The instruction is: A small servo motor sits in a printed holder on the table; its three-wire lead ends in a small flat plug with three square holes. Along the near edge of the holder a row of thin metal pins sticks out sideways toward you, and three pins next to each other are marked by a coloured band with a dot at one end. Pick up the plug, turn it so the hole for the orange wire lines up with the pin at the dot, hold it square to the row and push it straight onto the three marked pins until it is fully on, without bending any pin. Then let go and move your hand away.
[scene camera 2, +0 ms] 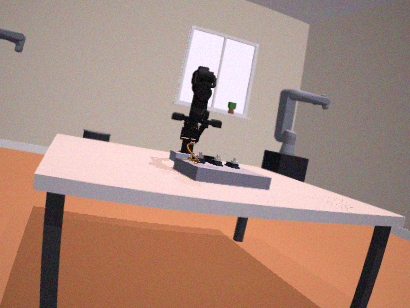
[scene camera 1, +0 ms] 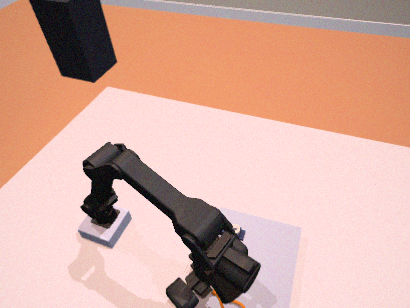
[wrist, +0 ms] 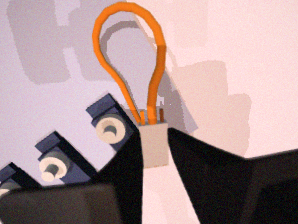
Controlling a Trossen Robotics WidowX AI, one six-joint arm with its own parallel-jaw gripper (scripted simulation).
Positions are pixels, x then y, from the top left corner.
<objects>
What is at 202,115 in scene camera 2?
The gripper.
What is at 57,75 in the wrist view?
A lavender plate.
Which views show the gripper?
Scene camera 2, scene camera 1 and the wrist view: all of them.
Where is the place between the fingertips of the gripper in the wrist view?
153,135
</objects>
